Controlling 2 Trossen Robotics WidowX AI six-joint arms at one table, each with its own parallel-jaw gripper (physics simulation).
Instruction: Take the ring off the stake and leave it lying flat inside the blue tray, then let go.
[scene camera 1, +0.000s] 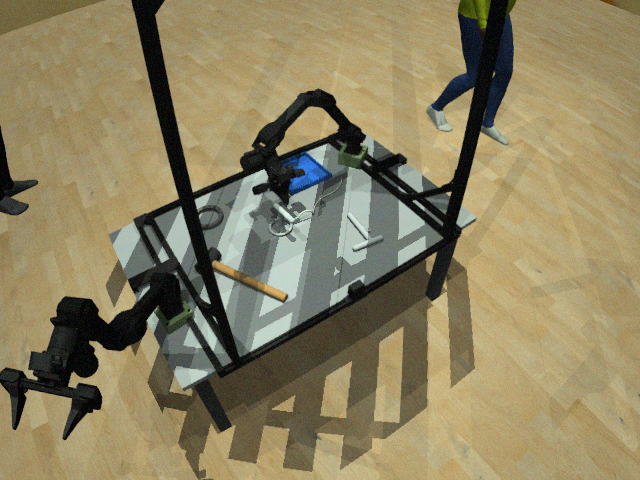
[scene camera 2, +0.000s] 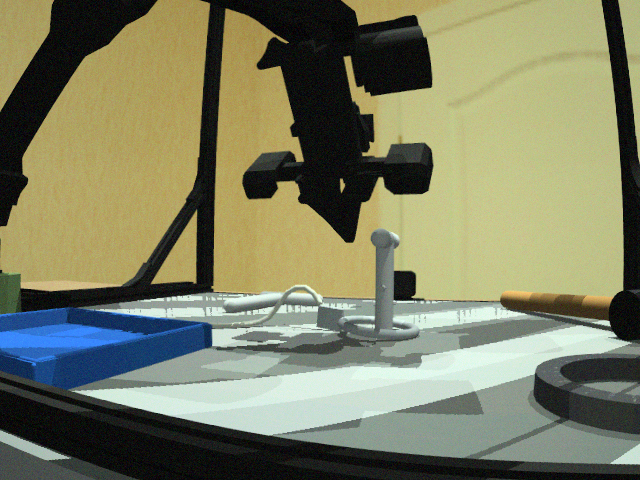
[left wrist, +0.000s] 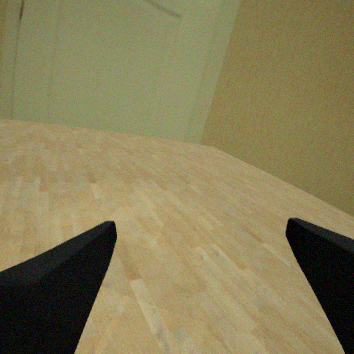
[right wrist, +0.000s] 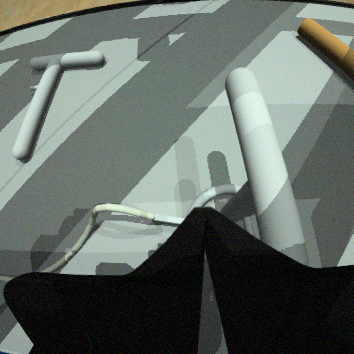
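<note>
A light grey ring lies low around the foot of the upright stake, whose white crossbar shows large in the right wrist view. The blue tray stands apart from them, left of the stake in scene camera 2; its visible floor holds no ring. My right gripper is shut and empty, its tips beside the stake's top on the tray side, well above the ring. My left gripper is open and empty, out beyond the table over the floor.
A white cable ends in a plug beside the ring. A white T-shaped piece, a wooden-handled mallet and a dark ring lie on the table. Black frame posts rise around it.
</note>
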